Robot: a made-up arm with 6 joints. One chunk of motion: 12 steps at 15 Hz.
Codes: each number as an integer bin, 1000 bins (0 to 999) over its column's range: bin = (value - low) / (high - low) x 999, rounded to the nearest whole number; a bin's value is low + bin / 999 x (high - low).
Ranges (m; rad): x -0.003..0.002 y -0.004..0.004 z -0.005..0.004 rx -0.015..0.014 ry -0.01..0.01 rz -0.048..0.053
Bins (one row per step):
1: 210 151 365 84 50 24
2: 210 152 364 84 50 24
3: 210 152 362 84 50 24
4: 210 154 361 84 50 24
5: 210 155 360 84 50 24
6: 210 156 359 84 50 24
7: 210 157 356 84 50 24
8: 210 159 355 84 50 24
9: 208 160 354 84 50 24
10: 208 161 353 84 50 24
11: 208 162 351 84 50 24
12: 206 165 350 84 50 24
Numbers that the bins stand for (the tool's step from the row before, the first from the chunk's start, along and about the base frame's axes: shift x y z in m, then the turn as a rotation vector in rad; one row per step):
1: -0.00195 -0.00279 -0.00171 -0.01256 -0.00900 -0.04557
2: -0.00195 -0.00278 -0.00172 -0.01256 -0.00900 -0.04557
3: -0.00195 -0.00278 -0.00174 -0.01256 -0.00900 -0.04557
4: -0.00195 -0.00277 -0.00175 -0.01256 -0.00900 -0.04557
5: -0.00195 -0.00276 -0.00176 -0.01256 -0.00900 -0.04557
6: -0.00195 -0.00275 -0.00177 -0.01256 -0.00900 -0.04557
7: -0.00195 -0.00274 -0.00179 -0.01256 -0.00900 -0.04557
8: -0.00195 -0.00273 -0.00180 -0.01256 -0.00900 -0.04557
9: -0.00196 -0.00272 -0.00181 -0.01256 -0.00900 -0.04557
10: -0.00196 -0.00271 -0.00182 -0.01256 -0.00900 -0.04557
11: -0.00196 -0.00270 -0.00184 -0.01256 -0.00900 -0.04557
12: -0.00197 -0.00268 -0.00185 -0.01256 -0.00900 -0.04557

